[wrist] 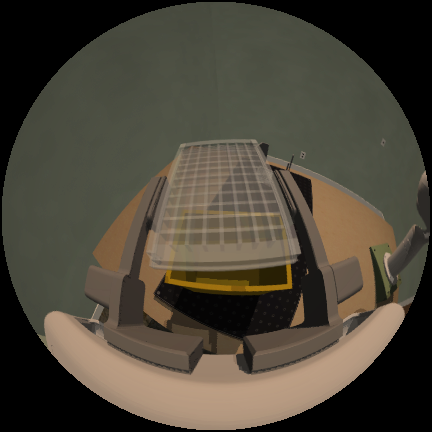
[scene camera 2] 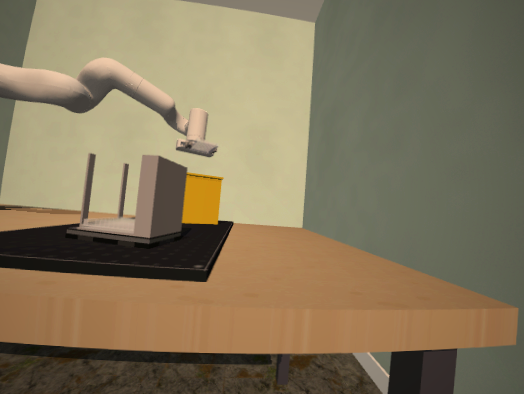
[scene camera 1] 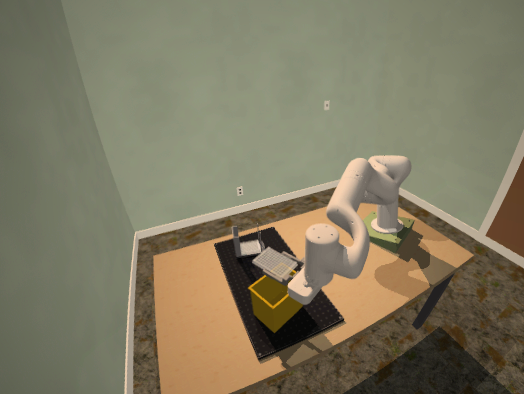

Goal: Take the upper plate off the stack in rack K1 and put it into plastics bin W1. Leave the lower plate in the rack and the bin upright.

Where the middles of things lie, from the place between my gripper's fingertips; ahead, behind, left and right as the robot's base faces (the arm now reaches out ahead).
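I find my hand 10 mm past the yellow plastics bin W1 (scene camera 1: 272, 305) and 210 mm above it.
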